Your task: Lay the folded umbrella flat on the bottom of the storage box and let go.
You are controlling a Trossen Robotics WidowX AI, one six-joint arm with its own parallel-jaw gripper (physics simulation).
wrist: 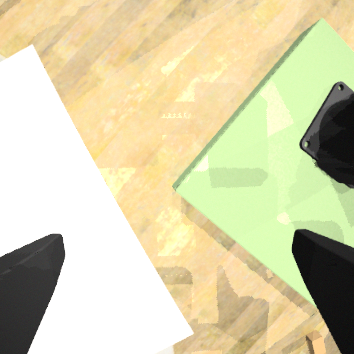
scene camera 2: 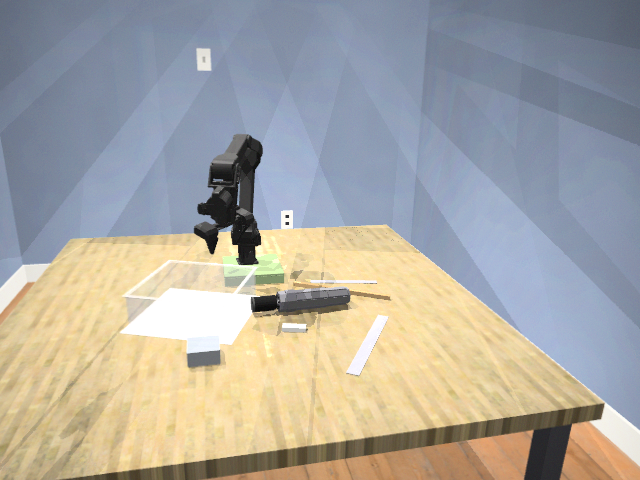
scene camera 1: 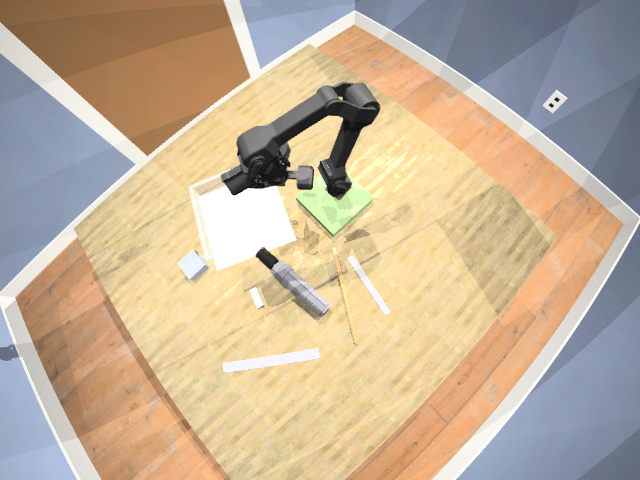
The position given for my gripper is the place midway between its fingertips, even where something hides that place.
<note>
My gripper [scene camera 2: 223,248] is open and holds nothing. Also in view: a storage box [scene camera 2: 194,299]. The table carries a folded umbrella [scene camera 2: 291,300].
The folded umbrella shows as well in scene camera 1 [scene camera 1: 282,272]. The storage box is seen too in the wrist view [wrist: 98,295] and in scene camera 1 [scene camera 1: 229,226]. My gripper shows as well in the wrist view [wrist: 179,243] and in scene camera 1 [scene camera 1: 287,185]. The wrist view misses the folded umbrella: it is out of frame.
</note>
